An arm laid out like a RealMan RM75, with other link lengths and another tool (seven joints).
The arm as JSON. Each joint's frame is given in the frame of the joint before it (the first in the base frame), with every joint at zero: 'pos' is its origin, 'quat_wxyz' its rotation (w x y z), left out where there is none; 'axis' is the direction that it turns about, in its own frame. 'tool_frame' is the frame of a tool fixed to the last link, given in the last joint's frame.
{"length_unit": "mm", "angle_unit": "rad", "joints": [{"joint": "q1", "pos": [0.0, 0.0, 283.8], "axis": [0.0, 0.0, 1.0]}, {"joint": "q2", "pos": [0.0, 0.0, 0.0], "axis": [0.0, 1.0, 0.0]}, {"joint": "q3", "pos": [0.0, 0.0, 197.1], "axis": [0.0, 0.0, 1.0]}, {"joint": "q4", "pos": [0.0, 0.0, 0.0], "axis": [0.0, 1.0, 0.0]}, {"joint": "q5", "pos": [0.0, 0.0, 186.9], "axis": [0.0, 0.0, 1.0]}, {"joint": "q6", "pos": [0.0, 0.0, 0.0], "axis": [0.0, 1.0, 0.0]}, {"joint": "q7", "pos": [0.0, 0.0, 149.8], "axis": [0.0, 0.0, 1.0]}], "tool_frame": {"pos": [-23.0, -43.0, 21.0], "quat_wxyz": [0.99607, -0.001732, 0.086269, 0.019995]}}
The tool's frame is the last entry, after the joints.
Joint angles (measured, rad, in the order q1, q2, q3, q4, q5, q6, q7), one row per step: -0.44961 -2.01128 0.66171 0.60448 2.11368 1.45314 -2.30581; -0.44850 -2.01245 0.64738 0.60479 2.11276 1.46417 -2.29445; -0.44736 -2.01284 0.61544 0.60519 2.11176 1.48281 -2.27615; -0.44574 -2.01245 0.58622 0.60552 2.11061 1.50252 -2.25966; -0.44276 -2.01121 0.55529 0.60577 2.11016 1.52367 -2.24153; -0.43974 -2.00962 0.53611 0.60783 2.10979 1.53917 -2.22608; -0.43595 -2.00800 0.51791 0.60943 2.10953 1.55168 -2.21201; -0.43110 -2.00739 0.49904 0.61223 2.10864 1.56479 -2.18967; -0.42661 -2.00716 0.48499 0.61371 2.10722 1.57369 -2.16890; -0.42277 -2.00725 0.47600 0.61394 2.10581 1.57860 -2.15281
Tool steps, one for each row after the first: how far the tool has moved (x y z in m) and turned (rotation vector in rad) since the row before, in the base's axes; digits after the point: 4 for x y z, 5 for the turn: 0.0010 0.0000 0.0008 0.00684 -0.00918 -0.00783; 0.0013 0.0007 0.0027 0.01841 -0.01692 -0.00996; 0.0012 0.0003 0.0027 0.01613 -0.01639 -0.00979; 0.0007 -0.0001 0.0032 0.01748 -0.01567 -0.01001; 0.0002 -0.0001 0.0027 0.01231 -0.00704 -0.01089; -0.0004 -0.0003 0.0026 0.01293 -0.00549 -0.00767; -0.0006 -0.0001 0.0027 0.01640 -0.00240 -0.01420; -0.0007 -0.0001 0.0020 0.01428 -0.00014 -0.01244; -0.0008 -0.0002 0.0012 0.01043 0.00084 -0.00857
